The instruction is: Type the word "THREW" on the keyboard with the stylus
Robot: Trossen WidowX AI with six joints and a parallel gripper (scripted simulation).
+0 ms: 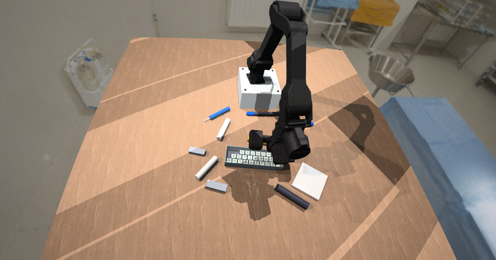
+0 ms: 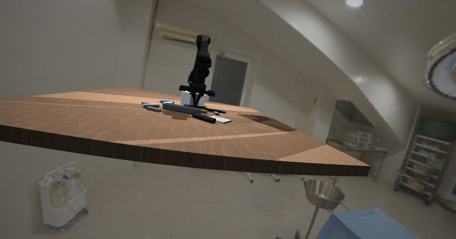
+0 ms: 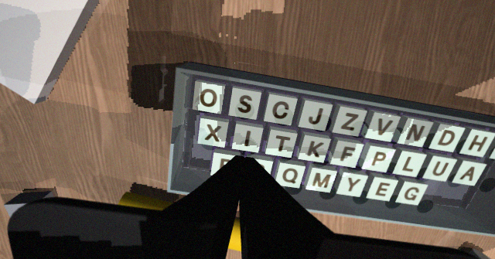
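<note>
Now: gripper tip 70 mm past the yellow pen, 30 mm above it and 10 mm to the right of it. Round my gripper tip: grey block 250 mm to the right, 80 mm behind, 30 mm below; then dark cylinder 150 mm ahead, 20 mm to the left, 20 mm below; then white pad 110 mm to the left, 110 mm ahead, 30 mm below.
</note>
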